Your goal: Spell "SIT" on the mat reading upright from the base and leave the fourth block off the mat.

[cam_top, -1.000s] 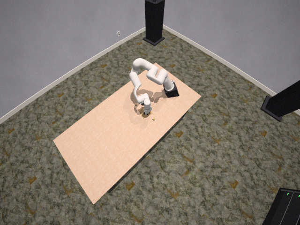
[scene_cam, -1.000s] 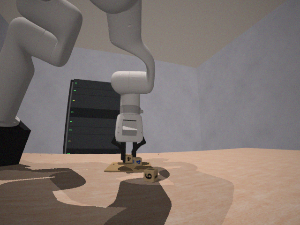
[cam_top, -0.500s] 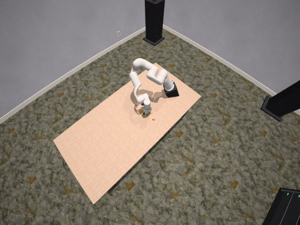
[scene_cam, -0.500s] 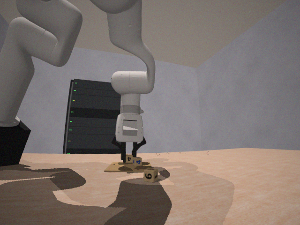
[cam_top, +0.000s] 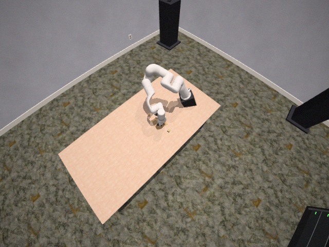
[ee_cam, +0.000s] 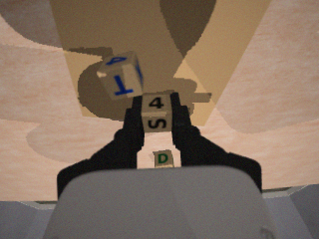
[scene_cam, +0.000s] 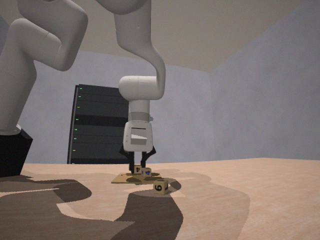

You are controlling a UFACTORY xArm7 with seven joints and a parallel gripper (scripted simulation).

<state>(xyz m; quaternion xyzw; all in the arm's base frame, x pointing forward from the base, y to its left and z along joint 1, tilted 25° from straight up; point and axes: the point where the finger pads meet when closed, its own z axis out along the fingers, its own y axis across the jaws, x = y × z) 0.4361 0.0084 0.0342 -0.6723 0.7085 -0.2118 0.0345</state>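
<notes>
My hand is 4 cm to the left of the tan mat and 3 cm above it. Round my hand: wooden block (11 cm to the left, 2 cm below, 1 cm ahead).
</notes>
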